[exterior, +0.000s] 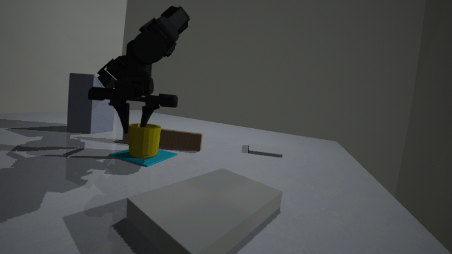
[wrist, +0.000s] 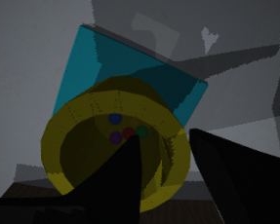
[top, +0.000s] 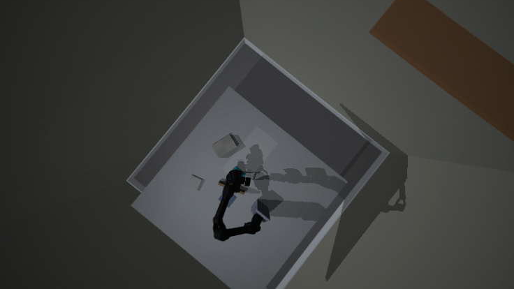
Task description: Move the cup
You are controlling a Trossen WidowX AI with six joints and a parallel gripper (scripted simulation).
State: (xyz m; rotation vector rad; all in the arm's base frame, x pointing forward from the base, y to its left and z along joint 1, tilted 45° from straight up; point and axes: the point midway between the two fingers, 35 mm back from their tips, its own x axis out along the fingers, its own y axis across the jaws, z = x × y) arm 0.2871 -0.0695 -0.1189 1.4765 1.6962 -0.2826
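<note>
The yellow cup lies 20 mm ahead of my gripper tip, 10 mm to the left of it and 10 mm below it. The rest, counted from my gripper tip: teal pad: 30 mm ahead, 10 mm to the left, 60 mm below; brown wooden bar: 120 mm to the left, 40 mm below.
</note>
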